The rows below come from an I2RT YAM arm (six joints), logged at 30 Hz.
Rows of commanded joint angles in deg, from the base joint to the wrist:
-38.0, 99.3, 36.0, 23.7, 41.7, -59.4
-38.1, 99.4, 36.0, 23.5, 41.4, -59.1
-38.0, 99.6, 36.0, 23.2, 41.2, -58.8
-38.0, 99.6, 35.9, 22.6, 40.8, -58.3
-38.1, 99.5, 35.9, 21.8, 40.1, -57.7
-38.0, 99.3, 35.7, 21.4, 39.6, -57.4
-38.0, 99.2, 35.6, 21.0, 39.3, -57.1
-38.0, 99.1, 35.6, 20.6, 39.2, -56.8
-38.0, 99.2, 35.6, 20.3, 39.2, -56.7
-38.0, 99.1, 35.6, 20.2, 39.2, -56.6
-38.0, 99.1, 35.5, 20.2, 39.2, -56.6
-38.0, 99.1, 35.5, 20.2, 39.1, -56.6
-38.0, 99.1, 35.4, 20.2, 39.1, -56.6
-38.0, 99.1, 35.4, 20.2, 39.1, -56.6
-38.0, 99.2, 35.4, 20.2, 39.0, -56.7
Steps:
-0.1, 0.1, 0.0, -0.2, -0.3, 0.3
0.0, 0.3, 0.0, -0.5, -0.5, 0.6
0.0, 0.3, -0.1, -1.1, -0.9, 1.1
-0.1, 0.2, -0.1, -1.9, -1.6, 1.7
0.0, 0.0, -0.3, -2.3, -2.1, 2.0
0.0, -0.1, -0.4, -2.7, -2.4, 2.3
0.0, -0.2, -0.4, -3.1, -2.5, 2.6
0.0, -0.1, -0.4, -3.4, -2.5, 2.7
0.0, -0.2, -0.4, -3.5, -2.5, 2.8
0.0, -0.2, -0.5, -3.5, -2.5, 2.8
0.0, -0.2, -0.5, -3.5, -2.6, 2.8
0.0, -0.2, -0.6, -3.5, -2.6, 2.8
0.0, -0.2, -0.6, -3.5, -2.6, 2.8
0.0, -0.1, -0.6, -3.5, -2.7, 2.7

